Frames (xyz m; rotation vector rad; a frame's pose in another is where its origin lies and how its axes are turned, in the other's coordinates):
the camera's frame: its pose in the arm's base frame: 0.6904 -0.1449 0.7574 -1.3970 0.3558 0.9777
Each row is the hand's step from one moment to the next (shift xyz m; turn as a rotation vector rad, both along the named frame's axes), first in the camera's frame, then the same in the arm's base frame.
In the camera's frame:
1: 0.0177 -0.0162 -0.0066 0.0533 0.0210 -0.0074
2: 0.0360 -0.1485 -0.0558 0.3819 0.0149 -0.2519
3: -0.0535 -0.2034 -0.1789 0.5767 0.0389 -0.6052
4: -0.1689 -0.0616 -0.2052 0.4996 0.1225 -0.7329
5: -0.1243 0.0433 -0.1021 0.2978 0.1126 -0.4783
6: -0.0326 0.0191 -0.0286 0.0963 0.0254 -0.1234
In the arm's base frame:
1: 0.0245 0.0023 -0.0036 0.0178 0.0099 -0.0541
2: 0.1497 -0.0205 0.0602 0.2934 -0.0967 -0.3378
3: 0.1786 -0.1600 0.1369 0.5040 -0.3558 -0.5655
4: 0.0143 -0.2433 0.1227 0.4383 -0.5119 -0.5896
5: -0.0714 -0.1446 0.0418 0.2453 -0.3482 -0.3856
6: -0.0239 -0.0405 0.0055 0.0773 -0.0824 -0.1113

